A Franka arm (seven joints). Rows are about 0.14 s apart.
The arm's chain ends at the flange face. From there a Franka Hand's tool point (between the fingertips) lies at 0.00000 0.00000 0.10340 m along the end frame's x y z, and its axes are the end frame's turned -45 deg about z.
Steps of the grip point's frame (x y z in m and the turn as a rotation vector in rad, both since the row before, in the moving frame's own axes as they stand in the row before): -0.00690 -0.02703 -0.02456 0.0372 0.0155 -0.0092; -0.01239 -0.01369 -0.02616 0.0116 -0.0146 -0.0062; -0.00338 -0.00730 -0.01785 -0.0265 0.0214 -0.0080
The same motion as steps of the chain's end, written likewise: -0.02239 -0.01039 -0.02448 0.0373 -0.0153 -0.0092; -0.01653 -0.00114 -0.02614 -0.0021 -0.0185 -0.0062; -0.01105 -0.00313 -0.01779 -0.0036 0.0339 -0.0080
